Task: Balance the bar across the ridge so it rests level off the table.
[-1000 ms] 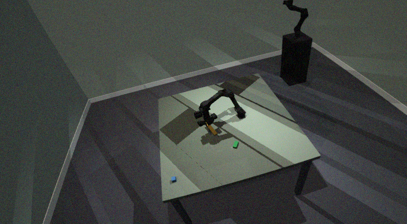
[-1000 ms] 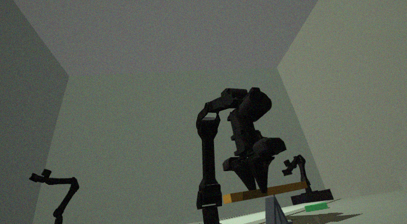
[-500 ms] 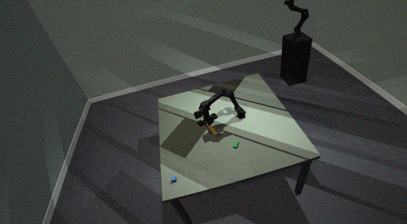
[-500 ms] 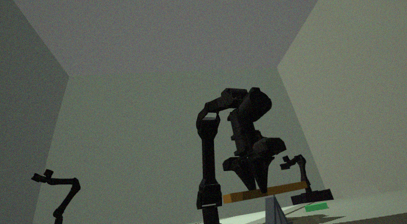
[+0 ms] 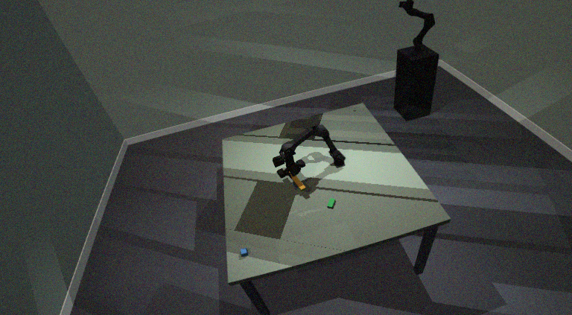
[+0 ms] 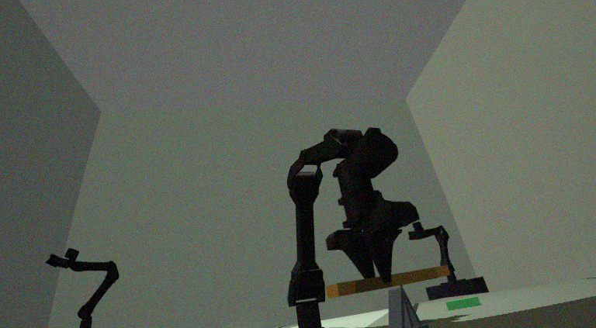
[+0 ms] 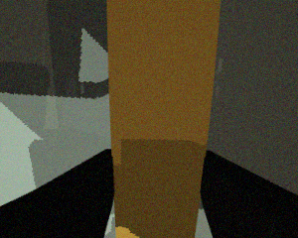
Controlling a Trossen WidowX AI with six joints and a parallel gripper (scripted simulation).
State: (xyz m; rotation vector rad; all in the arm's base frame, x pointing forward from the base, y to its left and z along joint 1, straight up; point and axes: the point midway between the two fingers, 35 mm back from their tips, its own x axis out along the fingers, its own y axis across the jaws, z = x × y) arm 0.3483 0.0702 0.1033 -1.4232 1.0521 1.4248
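Now: the bar 30 mm to the left of my gripper tip and 10 mm behind it.
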